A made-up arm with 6 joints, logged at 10 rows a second.
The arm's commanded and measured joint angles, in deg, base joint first. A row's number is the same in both.
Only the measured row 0 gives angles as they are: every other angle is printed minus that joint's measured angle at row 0.
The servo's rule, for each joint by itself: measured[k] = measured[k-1] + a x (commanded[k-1-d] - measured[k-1]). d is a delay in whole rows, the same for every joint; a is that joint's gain. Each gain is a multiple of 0.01, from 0.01 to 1. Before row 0 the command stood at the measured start. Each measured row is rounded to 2 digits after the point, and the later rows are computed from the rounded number. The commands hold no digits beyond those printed.
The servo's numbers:
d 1
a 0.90 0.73 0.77 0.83 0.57 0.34
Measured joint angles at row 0: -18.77, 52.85, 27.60, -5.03, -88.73, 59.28
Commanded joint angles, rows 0 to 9: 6.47, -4.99, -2.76, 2.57, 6.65, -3.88; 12.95, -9.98, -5.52, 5.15, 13.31, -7.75; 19.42, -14.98, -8.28, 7.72, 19.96, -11.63; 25.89, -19.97, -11.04, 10.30, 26.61, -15.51; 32.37, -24.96, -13.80, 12.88, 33.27, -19.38; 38.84, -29.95, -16.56, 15.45, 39.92, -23.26; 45.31, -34.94, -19.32, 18.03, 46.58, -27.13; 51.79, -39.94, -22.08, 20.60, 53.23, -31.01; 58.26, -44.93, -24.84, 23.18, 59.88, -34.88; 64.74, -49.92, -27.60, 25.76, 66.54, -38.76
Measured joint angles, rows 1 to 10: 0.00, 0.00, 0.00, 0.00, 0.00, 0.00; 5.82, -3.64, -2.13, 2.13, 3.79, -1.32; 12.24, -8.27, -4.74, 4.64, 9.22, -3.51; 18.70, -13.17, -7.47, 7.20, 15.34, -6.27; 25.17, -18.13, -10.22, 9.77, 21.76, -9.41; 31.65, -23.12, -12.98, 12.35, 28.32, -12.80; 38.12, -28.11, -15.74, 14.92, 34.93, -16.36; 44.59, -33.10, -18.50, 17.50, 41.57, -20.02; 51.07, -38.09, -21.26, 20.07, 48.22, -23.76; 57.54, -43.08, -24.02, 22.65, 54.87, -27.54
